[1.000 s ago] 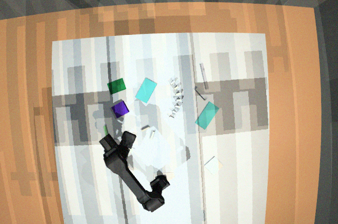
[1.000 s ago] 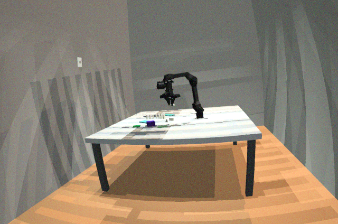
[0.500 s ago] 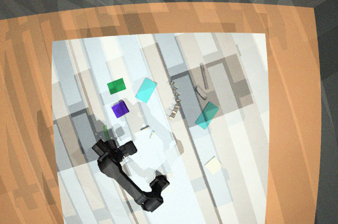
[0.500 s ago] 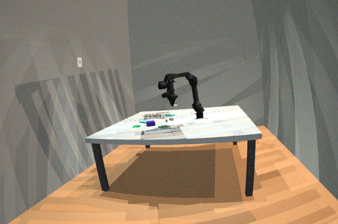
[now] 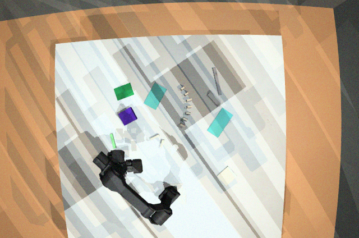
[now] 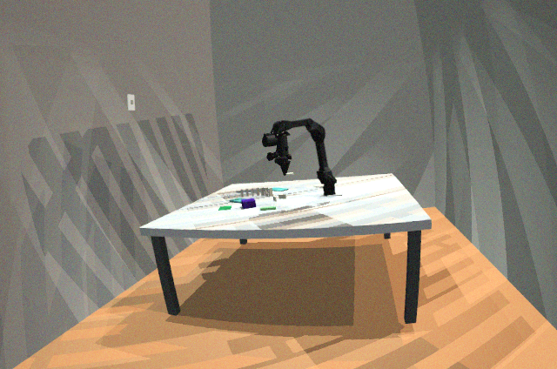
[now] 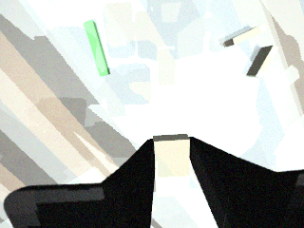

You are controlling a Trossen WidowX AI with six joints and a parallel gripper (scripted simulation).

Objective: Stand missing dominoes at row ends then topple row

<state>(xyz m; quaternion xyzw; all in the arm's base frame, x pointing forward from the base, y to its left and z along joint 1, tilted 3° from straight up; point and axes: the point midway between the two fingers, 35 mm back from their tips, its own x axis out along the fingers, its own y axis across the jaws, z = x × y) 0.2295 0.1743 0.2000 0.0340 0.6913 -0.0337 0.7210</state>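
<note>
Now: gripper tip 10 cm short of the light green stick, 8 cm to the right of it and 15 cm above it. The rest, counted from my gripper tip: cream tile (21 cm behind, 49 cm to the right, 15 cm below); then purple block (21 cm ahead, 3 cm to the right, 14 cm below); then green tile (35 cm ahead, 2 cm to the right, 16 cm below).
</note>
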